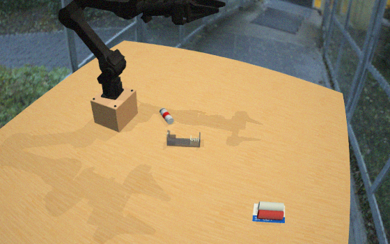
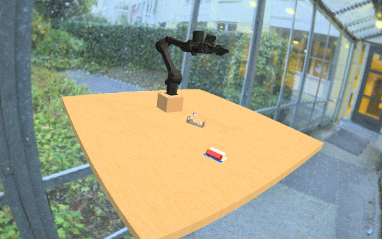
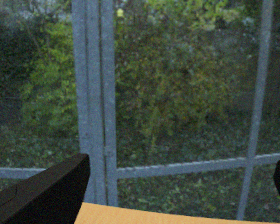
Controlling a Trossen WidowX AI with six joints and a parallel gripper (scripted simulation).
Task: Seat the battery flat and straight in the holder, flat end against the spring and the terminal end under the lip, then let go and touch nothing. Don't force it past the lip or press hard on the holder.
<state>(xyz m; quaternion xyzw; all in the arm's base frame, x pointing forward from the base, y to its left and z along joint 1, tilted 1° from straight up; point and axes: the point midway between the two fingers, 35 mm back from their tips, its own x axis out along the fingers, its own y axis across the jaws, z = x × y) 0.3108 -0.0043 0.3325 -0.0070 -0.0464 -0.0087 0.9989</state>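
The battery is 410 mm below my gripper tip, 170 mm behind it and 60 mm to the left of it.
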